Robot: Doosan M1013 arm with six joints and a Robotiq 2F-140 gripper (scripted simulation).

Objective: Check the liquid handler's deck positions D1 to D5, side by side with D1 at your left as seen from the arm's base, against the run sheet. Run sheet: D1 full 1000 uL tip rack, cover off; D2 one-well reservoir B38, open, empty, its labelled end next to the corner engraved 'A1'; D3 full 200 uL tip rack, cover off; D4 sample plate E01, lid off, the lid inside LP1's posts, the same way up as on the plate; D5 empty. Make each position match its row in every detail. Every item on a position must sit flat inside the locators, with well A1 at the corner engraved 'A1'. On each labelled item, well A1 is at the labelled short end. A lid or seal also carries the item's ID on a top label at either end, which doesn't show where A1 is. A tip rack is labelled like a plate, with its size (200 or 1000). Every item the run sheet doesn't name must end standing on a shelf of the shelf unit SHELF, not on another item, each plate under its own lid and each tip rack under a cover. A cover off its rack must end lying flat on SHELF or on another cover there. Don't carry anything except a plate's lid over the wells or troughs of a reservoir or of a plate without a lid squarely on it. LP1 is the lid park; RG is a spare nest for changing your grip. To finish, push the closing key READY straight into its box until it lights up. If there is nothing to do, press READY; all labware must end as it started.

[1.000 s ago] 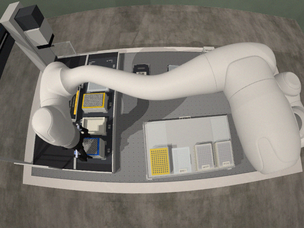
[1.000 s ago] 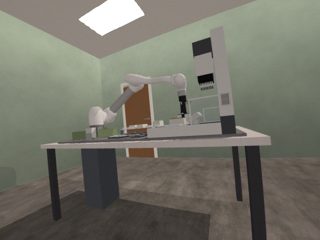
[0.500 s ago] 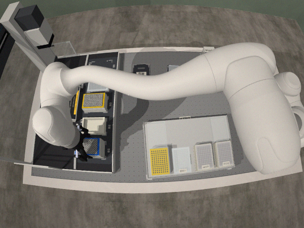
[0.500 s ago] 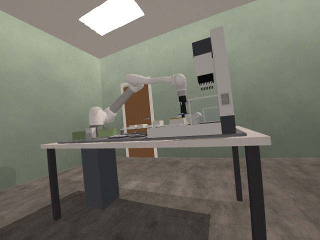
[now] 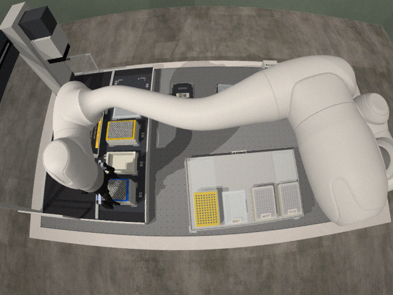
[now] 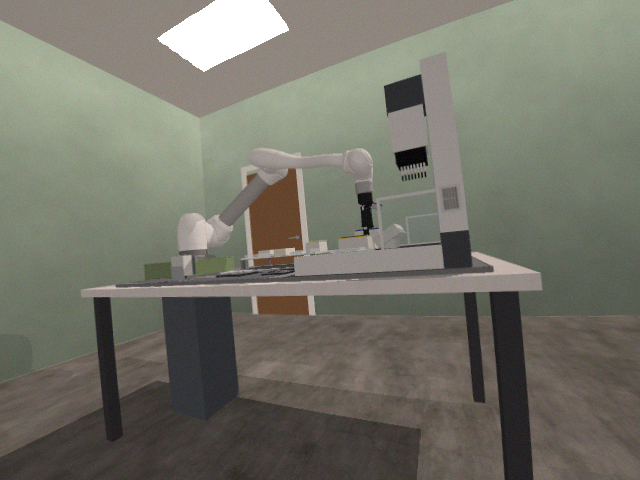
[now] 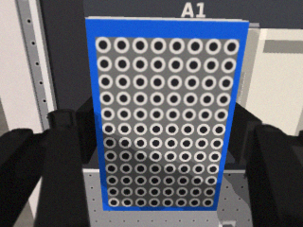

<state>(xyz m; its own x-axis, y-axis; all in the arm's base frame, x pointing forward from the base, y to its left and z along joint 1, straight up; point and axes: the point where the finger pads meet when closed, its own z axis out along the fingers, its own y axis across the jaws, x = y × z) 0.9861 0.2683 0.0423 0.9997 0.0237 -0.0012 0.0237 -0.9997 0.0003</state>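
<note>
My gripper is now 12 cm to the left of the cream one-well reservoir and 6 cm above it. Round my hand: yellow-rimmed tip rack: 1 cm ahead, 24 cm to the right, 3 cm below; then white sample plate: 1 cm ahead, 37 cm to the right, 7 cm below; then blue-rimmed tip rack: 1 cm ahead, 1 cm to the left.
</note>
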